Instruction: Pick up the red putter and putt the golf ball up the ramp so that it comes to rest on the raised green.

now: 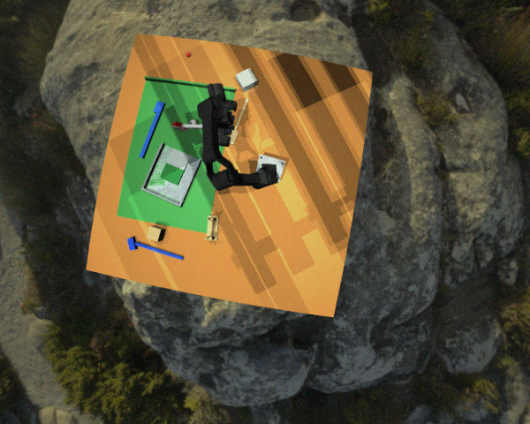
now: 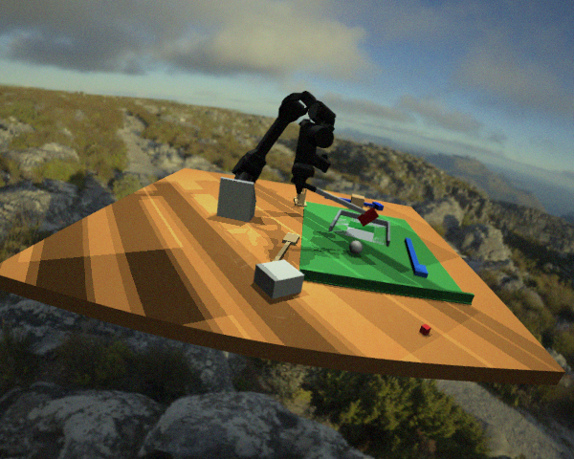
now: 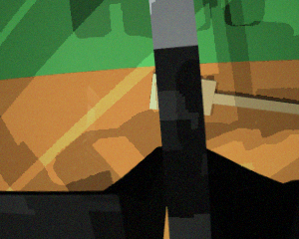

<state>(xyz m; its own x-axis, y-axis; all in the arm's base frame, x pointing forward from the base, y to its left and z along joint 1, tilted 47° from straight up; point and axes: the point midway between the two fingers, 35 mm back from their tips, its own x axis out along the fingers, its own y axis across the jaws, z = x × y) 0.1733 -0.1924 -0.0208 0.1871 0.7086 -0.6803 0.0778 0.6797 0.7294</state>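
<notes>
Right now the red putter is 120 mm ahead of my gripper tip. Also, from my gripper tip: white golf ball 200 mm ahead, 120 mm below, 60 mm to the right; then tan cube 490 mm to the left, 320 mm ahead, 120 mm below; then small red cube 440 mm to the right, 280 mm ahead, 140 mm below.
</notes>
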